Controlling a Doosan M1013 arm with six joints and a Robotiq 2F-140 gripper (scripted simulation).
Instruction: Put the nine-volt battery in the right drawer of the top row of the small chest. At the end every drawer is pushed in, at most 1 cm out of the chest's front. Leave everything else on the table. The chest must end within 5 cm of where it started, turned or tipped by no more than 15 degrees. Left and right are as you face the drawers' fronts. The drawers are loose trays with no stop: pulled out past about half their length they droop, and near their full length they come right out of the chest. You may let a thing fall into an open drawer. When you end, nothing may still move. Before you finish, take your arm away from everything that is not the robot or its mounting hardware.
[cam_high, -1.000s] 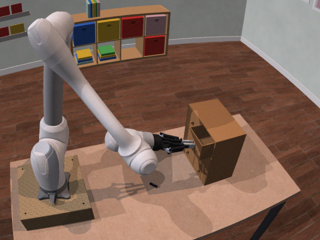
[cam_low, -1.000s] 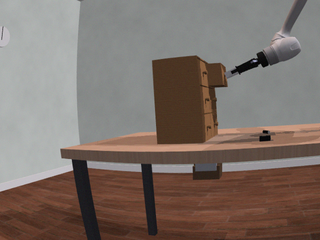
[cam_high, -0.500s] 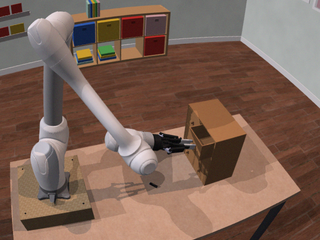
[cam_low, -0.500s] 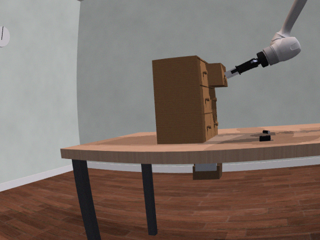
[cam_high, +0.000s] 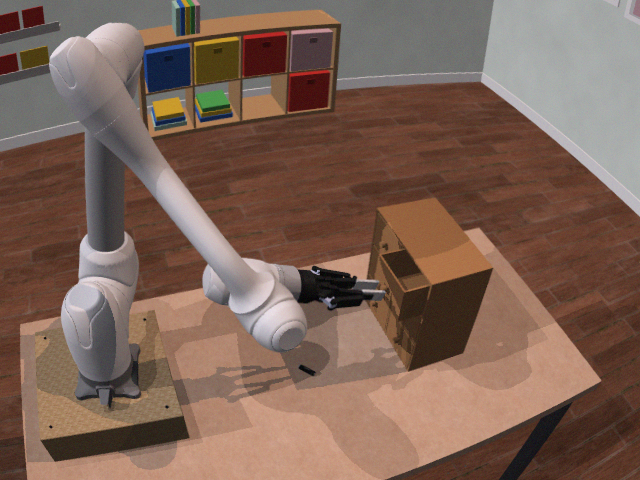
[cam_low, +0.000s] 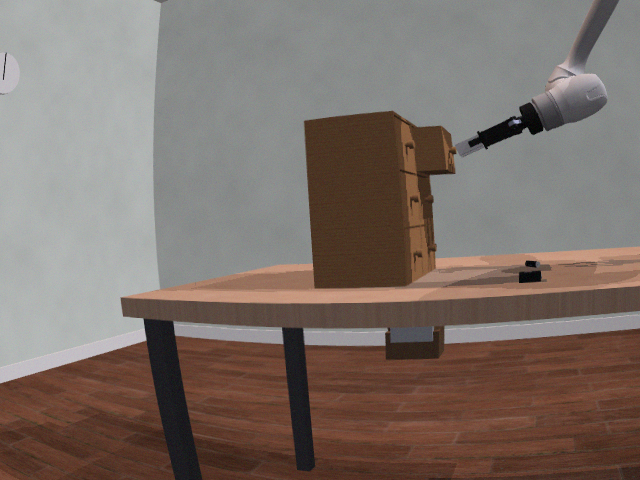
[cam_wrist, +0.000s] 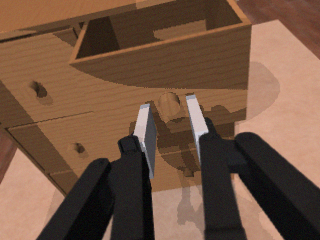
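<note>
My hand is 28 cm above the nine-volt battery, 24 cm to the right of it and 19 cm past it. The rest, counted from my hand: black cylinder: 28 cm below, 14 cm behind, 1 cm to the right.
</note>
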